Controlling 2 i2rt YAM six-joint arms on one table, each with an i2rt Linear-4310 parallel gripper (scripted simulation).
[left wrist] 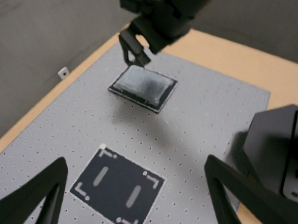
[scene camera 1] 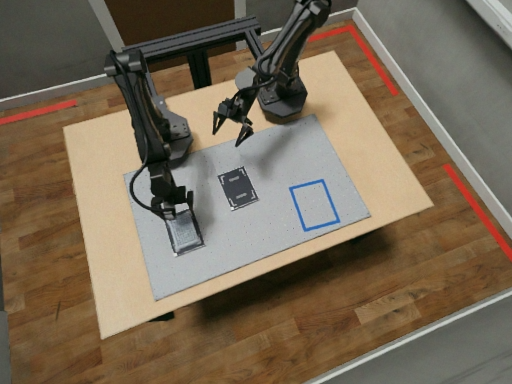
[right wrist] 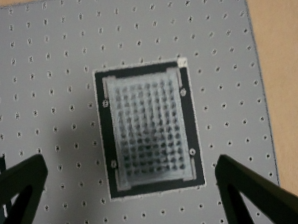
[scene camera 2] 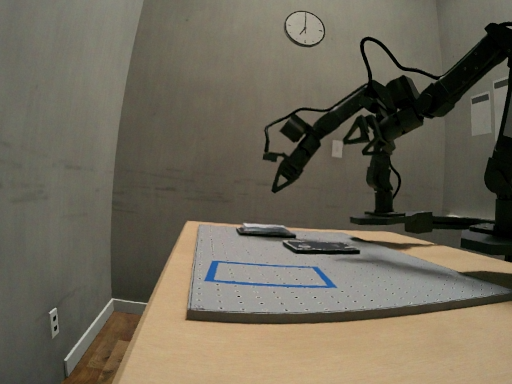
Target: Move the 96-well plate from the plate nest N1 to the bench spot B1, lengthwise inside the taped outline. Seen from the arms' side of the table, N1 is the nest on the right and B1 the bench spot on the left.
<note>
I see my left gripper [scene camera 2: 353, 147], my right gripper [scene camera 2: 273, 191], a 96-well plate [scene camera 1: 179, 225] and a black nest [scene camera 1: 232, 189].
The 96-well plate is seen too in the left wrist view [left wrist: 139, 82] and in the right wrist view [right wrist: 146, 110]. My left gripper is seen too in the left wrist view [left wrist: 138, 163]. My right gripper also shows in the left wrist view [left wrist: 142, 54] and in the right wrist view [right wrist: 133, 163].
</note>
